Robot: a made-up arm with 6 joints. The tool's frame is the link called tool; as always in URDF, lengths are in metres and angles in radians.
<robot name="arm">
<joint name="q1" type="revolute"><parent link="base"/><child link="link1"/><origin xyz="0.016 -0.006 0.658"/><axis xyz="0 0 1"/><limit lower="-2.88" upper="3.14" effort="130" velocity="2.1"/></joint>
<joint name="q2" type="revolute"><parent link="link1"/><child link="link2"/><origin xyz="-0.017 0.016 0.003" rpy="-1.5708 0 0"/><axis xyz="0 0 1"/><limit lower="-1.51" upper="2.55" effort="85" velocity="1.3"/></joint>
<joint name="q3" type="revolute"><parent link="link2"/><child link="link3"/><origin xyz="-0.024 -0.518 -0.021" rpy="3.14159 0 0"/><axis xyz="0 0 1"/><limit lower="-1.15" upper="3.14" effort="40" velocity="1.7"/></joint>
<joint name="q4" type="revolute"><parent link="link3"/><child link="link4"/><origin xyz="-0.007 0.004 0.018" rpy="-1.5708 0 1.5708"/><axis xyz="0 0 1"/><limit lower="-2.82" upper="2.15" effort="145" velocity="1.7"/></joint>
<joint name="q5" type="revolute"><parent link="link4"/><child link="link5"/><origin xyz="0.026 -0.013 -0.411" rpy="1.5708 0 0"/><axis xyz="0 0 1"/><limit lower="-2.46" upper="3.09" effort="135" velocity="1.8"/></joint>
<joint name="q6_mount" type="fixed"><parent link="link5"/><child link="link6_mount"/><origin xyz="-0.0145 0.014 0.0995"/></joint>
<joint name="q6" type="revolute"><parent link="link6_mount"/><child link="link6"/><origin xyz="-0.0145 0.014 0.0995" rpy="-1.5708 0 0"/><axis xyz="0 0 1"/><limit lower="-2.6" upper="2.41" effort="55" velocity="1.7"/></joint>
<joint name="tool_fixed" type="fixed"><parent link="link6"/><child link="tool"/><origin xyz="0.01 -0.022 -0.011" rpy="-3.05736 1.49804 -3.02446"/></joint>
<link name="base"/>
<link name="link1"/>
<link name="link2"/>
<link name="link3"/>
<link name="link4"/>
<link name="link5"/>
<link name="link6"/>
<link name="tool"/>
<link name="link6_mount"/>
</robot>
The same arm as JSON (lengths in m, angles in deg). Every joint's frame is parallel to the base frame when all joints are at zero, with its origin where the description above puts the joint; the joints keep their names.
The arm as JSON. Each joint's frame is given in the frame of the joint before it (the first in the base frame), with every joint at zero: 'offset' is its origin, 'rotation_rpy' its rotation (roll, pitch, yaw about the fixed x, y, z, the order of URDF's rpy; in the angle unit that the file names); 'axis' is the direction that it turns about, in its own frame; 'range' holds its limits. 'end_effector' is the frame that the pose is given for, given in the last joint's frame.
{
  "length_unit": "m",
  "angle_unit": "deg",
  "chain": [
    {
      "id": "q1",
      "offset": [
        0.016,
        -0.006,
        0.658
      ],
      "rotation_rpy": [
        0.0,
        0.0,
        0.0
      ],
      "axis": "+z",
      "range": [
        -165.01,
        179.91
      ]
    },
    {
      "id": "q2",
      "offset": [
        -0.017,
        0.016,
        0.003
      ],
      "rotation_rpy": [
        0.0,
        0.0,
        0.0
      ],
      "axis": "+y",
      "range": [
        -86.52,
        146.1
      ]
    },
    {
      "id": "q3",
      "offset": [
        -0.024,
        -0.021,
        0.518
      ],
      "rotation_rpy": [
        0.0,
        0.0,
        0.0
      ],
      "axis": "-y",
      "range": [
        -65.89,
        179.91
      ]
    },
    {
      "id": "q4",
      "offset": [
        -0.007,
        -0.018,
        0.004
      ],
      "rotation_rpy": [
        0.0,
        0.0,
        0.0
      ],
      "axis": "-x",
      "range": [
        -161.57,
        123.19
      ]
    },
    {
      "id": "q5",
      "offset": [
        0.411,
        -0.013,
        0.026
      ],
      "rotation_rpy": [
        0.0,
        0.0,
        0.0
      ],
      "axis": "-y",
      "range": [
        -140.95,
        177.04
      ]
    },
    {
      "id": "q6",
      "offset": [
        -0.028,
        -0.199,
        -0.029
      ],
      "rotation_rpy": [
        0.0,
        0.0,
        0.0
      ],
      "axis": "-x",
      "range": [
        -148.97,
        138.08
      ]
    }
  ],
  "end_effector": {
    "offset": [
      0.011,
      -0.022,
      0.01
    ],
    "rotation_rpy": [
      -1.9,
      4.14,
      -0.49
    ]
  }
}

